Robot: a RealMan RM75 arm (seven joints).
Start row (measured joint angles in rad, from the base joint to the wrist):
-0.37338, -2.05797, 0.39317, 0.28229, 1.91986, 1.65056, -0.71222
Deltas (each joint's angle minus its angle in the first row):
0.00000, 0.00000, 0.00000, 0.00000, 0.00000, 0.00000, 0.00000
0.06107, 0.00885, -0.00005, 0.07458, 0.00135, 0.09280, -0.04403
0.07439, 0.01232, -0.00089, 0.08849, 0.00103, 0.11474, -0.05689
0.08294, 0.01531, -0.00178, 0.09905, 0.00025, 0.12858, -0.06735
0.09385, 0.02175, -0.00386, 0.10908, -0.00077, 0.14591, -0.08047
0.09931, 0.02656, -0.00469, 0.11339, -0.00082, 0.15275, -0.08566
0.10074, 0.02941, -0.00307, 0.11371, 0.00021, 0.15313, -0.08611
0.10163, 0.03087, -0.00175, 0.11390, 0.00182, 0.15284, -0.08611
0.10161, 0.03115, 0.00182, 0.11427, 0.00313, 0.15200, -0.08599
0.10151, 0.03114, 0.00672, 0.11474, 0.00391, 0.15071, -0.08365
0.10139, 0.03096, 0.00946, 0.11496, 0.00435, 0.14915, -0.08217
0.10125, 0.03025, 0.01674, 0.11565, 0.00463, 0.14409, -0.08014
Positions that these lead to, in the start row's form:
-0.37338, -2.05797, 0.39317, 0.28229, 1.91986, 1.65056, -0.71222
-0.31231, -2.04912, 0.39312, 0.35687, 1.92121, 1.74336, -0.75625
-0.29899, -2.04565, 0.39228, 0.37078, 1.92089, 1.76530, -0.76911
-0.29044, -2.04266, 0.39139, 0.38134, 1.92011, 1.77914, -0.77957
-0.27953, -2.03622, 0.38931, 0.39137, 1.91909, 1.79647, -0.79269
-0.27407, -2.03141, 0.38848, 0.39568, 1.91904, 1.80331, -0.79788
-0.27264, -2.02856, 0.39010, 0.39600, 1.92007, 1.80369, -0.79833
-0.27175, -2.02710, 0.39142, 0.39619, 1.92168, 1.80340, -0.79833
-0.27177, -2.02682, 0.39499, 0.39656, 1.92299, 1.80256, -0.79821
-0.27187, -2.02683, 0.39989, 0.39703, 1.92377, 1.80127, -0.79587
-0.27199, -2.02701, 0.40263, 0.39725, 1.92421, 1.79971, -0.79439
-0.27213, -2.02772, 0.40991, 0.39794, 1.92449, 1.79465, -0.79236

